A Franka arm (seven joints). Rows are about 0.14 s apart.
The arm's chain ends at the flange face. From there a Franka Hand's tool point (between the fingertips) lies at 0.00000 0.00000 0.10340 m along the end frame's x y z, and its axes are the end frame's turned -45 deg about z.
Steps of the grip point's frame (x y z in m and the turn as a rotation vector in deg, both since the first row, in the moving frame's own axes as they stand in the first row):
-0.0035, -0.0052, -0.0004, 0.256, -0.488, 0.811
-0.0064, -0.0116, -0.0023, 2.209, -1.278, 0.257
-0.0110, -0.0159, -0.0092, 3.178, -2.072, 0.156
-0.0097, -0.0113, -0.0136, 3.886, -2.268, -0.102
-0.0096, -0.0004, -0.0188, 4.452, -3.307, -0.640
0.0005, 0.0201, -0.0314, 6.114, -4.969, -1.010
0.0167, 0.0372, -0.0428, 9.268, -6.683, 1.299
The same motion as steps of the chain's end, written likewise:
-0.0052, -0.0015, -0.0004, -0.164, -0.526, 0.811
-0.0083, -0.0025, -0.0022, 0.658, -2.466, 0.257
-0.0123, -0.0020, -0.0090, 0.782, -3.712, 0.156
-0.0070, 0.0009, -0.0133, 1.144, -4.352, -0.102
0.0028, 0.0079, -0.0183, 0.810, -5.486, -0.640
0.0287, 0.0152, -0.0304, 0.810, -7.837, -1.010
0.0583, 0.0180, -0.0408, 1.828, -11.279, 1.299

